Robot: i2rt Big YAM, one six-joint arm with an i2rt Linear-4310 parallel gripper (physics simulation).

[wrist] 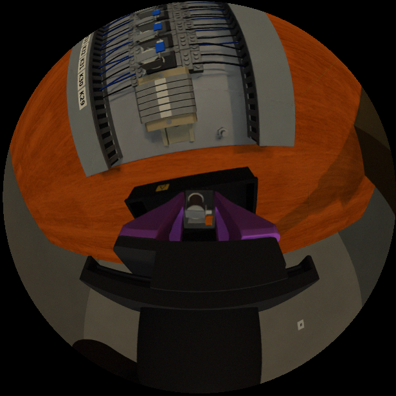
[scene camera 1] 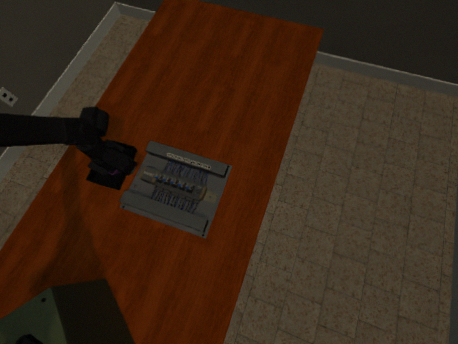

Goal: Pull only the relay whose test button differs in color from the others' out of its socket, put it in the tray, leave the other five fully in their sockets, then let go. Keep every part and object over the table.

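Note:
My gripper (scene camera 1: 116, 169) (wrist: 198, 197) has purple fingers shut on a clear relay (wrist: 196, 206) with an orange test button, held upright over the black tray (scene camera 1: 104, 183) (wrist: 240, 176). How far the relay is above the tray floor I cannot tell. The tray lies on the table beside the grey panel (scene camera 1: 172, 218) (wrist: 272, 100). In the wrist view, relays with blue test buttons, such as the nearest relay (wrist: 152, 62), sit in their sockets in a row on the panel. The row of relays (scene camera 1: 174, 184) also shows small in the scene view.
Grey terminal blocks (wrist: 172, 97) stand at the tray end of the relay row. Wire ducts run along both sides of the panel, and a label strip (scene camera 1: 189, 160) (wrist: 82, 75) lies on one. The orange wood table (scene camera 1: 235, 75) (wrist: 40, 150) lies around the panel and tray.

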